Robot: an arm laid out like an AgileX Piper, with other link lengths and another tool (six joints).
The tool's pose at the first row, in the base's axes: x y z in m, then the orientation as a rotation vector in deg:
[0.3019 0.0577 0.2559 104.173 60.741 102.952]
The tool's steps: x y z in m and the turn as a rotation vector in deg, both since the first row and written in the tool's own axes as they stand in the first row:
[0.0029 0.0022 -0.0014 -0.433 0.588 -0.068]
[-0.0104 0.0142 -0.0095 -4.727 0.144 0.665]
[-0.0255 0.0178 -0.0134 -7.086 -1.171 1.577]
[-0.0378 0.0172 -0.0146 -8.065 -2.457 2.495]
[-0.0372 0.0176 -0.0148 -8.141 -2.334 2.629]
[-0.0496 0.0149 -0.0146 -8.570 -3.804 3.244]
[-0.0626 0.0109 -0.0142 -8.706 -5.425 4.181]
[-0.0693 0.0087 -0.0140 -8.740 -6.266 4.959]
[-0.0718 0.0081 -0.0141 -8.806 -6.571 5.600]
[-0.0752 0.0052 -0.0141 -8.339 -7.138 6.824]
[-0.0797 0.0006 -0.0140 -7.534 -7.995 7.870]
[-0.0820 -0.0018 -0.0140 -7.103 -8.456 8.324]
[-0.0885 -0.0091 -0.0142 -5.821 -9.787 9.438]
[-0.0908 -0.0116 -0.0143 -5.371 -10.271 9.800]
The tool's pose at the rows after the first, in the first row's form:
[0.3008 0.0580 0.2596 103.444 60.538 103.646]
[0.2973 0.0387 0.2601 101.839 55.210 104.413]
[0.2959 0.0245 0.2529 102.082 51.551 103.900]
[0.2958 0.0157 0.2442 103.108 49.374 103.166]
[0.2956 0.0158 0.2449 103.084 49.235 103.384]
[0.2964 0.0087 0.2344 104.307 47.800 102.182]
[0.2970 0.0020 0.2226 106.046 46.366 100.924]
[0.2973 -0.0014 0.2164 107.193 45.430 100.407]
[0.2973 -0.0029 0.2143 107.858 44.754 100.409]
[0.2969 -0.0034 0.2099 109.494 44.079 100.326]
[0.2963 -0.0037 0.2035 111.389 43.781 99.756]
[0.2959 -0.0038 0.2002 112.320 43.700 99.387]
[0.2946 -0.0038 0.1905 114.870 43.652 98.190]
[0.2941 -0.0039 0.1871 115.750 43.648 97.727]

